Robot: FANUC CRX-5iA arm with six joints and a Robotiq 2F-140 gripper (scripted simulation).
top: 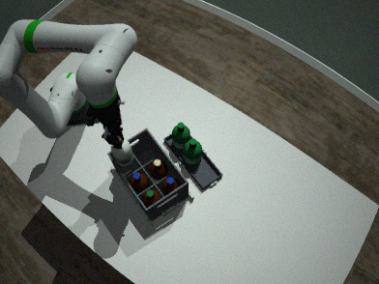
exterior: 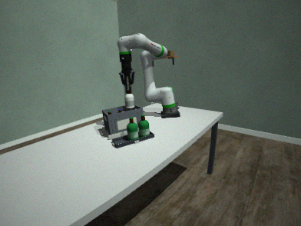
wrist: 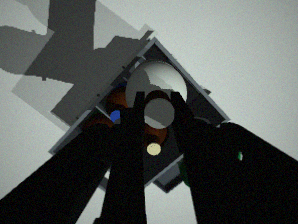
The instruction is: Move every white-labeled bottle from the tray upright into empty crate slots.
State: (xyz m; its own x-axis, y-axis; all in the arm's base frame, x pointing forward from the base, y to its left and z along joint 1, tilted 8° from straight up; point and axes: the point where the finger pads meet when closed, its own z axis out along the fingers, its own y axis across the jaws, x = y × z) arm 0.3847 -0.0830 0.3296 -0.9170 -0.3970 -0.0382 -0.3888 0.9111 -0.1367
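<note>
The white-labeled bottle lies 80 mm below my hand. Also, from my hand: dark tray (300 mm below, 190 mm to the left, 180 mm ahead); dark crate (230 mm below, 100 mm ahead, 10 mm to the left).
</note>
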